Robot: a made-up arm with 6 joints.
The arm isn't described. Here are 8 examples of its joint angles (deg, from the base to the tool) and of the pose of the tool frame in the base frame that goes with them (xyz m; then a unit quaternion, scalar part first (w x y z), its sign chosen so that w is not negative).
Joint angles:
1: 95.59 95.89 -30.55 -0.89 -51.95 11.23
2: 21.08 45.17 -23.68 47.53 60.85 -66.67
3: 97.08 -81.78 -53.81 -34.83 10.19 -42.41
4: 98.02 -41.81 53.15 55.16 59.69 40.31
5: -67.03 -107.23 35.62 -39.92 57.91 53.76
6: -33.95 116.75 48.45 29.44 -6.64 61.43
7: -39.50 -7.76 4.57 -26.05 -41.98 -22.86
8: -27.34 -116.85 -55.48 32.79 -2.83 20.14
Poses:
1: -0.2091 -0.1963 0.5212 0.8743 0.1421 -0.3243 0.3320
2: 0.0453 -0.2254 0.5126 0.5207 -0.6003 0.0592 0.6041
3: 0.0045 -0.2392 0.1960 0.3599 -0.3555 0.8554 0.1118
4: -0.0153 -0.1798 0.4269 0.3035 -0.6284 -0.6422 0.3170
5: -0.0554 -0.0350 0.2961 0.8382 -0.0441 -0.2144 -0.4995
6: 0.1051 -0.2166 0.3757 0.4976 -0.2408 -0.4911 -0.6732
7: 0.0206 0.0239 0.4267 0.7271 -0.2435 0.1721 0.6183
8: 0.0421 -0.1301 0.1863 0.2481 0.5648 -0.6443 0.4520
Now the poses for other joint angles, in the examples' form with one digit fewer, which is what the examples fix.
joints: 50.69 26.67 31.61 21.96 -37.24 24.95
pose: 0.014 -0.205 0.475 0.589 0.664 0.378 0.263
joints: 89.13 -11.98 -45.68 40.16 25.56 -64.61
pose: 0.055 -0.214 0.427 0.645 -0.252 0.591 0.415
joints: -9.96 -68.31 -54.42 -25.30 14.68 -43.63
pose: 0.046 -0.014 0.232 0.152 -0.876 0.230 0.396
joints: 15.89 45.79 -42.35 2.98 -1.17 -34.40
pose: 0.048 -0.157 0.525 0.786 -0.213 0.062 0.577
